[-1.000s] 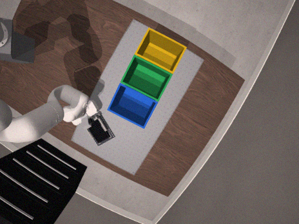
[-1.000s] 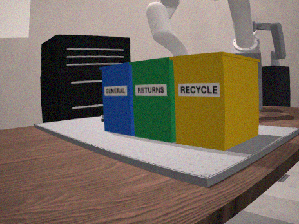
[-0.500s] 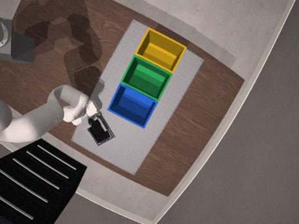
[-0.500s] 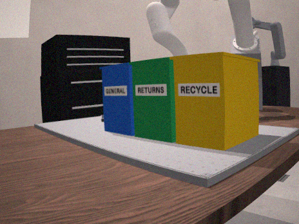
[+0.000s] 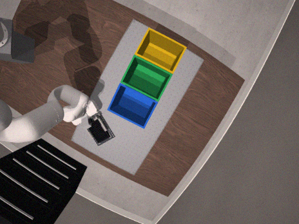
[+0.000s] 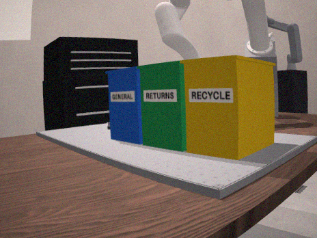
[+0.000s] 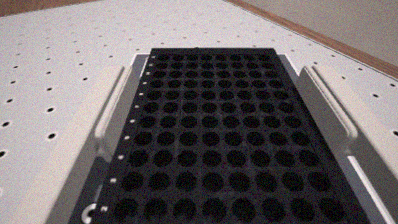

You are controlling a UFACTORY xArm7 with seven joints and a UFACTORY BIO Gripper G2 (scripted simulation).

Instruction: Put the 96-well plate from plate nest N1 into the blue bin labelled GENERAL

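The plate nest N1 lies 20 mm below my hand. From my hand the other things lie so: black 96-well plate (10 mm below); then green returns bin (50 mm behind, 390 mm to the left, 60 mm above); then blue general bin (10 mm ahead, 270 mm to the left, 60 mm above).
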